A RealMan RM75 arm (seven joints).
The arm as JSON. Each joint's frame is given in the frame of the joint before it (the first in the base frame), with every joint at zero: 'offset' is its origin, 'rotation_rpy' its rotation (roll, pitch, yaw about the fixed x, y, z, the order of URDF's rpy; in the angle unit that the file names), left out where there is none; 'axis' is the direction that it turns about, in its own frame. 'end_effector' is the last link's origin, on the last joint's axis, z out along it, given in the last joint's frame.
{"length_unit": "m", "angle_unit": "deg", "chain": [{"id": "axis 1", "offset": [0.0, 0.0, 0.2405], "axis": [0.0, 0.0, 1.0]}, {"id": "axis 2", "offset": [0.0, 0.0, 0.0], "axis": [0.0, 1.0, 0.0]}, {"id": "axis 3", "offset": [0.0, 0.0, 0.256], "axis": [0.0, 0.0, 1.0]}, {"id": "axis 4", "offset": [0.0, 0.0, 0.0], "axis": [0.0, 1.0, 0.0]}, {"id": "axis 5", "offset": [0.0, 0.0, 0.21], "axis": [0.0, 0.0, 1.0]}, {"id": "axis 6", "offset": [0.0, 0.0, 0.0], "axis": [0.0, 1.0, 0.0]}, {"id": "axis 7", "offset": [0.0, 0.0, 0.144], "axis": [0.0, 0.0, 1.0]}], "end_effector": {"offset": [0.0, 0.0, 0.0]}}
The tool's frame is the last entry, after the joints.
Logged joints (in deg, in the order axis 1, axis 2, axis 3, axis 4, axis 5, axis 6, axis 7), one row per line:
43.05 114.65 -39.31 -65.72 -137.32 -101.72 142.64
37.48 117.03 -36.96 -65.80 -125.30 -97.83 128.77
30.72 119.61 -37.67 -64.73 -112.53 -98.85 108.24
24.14 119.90 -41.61 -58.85 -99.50 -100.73 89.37
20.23 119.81 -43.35 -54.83 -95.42 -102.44 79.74
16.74 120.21 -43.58 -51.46 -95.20 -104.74 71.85
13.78 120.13 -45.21 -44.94 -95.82 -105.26 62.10
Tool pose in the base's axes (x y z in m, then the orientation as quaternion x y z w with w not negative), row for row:
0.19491 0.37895 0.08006 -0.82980 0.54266 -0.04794 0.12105
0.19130 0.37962 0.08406 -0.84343 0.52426 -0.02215 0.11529
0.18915 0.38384 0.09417 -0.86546 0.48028 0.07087 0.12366
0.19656 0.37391 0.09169 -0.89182 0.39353 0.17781 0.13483
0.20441 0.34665 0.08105 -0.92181 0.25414 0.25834 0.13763
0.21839 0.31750 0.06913 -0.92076 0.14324 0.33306 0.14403
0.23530 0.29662 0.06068 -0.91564 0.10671 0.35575 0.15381
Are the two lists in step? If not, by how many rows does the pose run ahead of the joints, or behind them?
The pose runs 2 rows behind the joints: the pose in row i belongs to the joints in row i - 2.
